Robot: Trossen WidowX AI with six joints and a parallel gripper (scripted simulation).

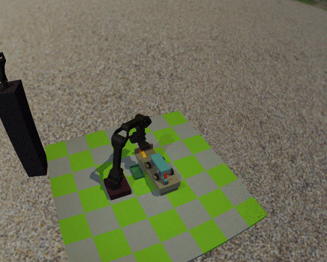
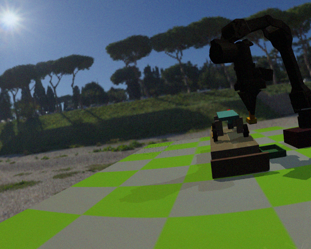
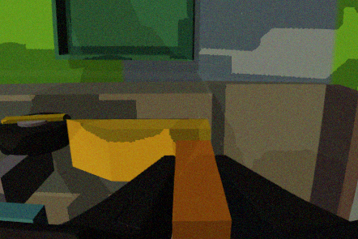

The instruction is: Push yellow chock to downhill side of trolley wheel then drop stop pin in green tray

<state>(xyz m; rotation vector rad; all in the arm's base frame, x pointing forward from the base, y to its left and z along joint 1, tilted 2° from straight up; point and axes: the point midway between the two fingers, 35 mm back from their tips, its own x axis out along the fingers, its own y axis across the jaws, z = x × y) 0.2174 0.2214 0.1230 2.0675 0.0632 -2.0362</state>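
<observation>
The red-headed stop pin lies 100 mm ahead of my gripper tip, 270 mm to the right of it and 20 mm below it. The rest, counted from my gripper tip: green tray 50 mm behind, 80 mm to the right, 150 mm below; then yellow chock 10 mm ahead, 20 mm to the right, 10 mm below; then dark brown wall 40 mm ahead, 120 mm to the left, 120 mm below.
</observation>
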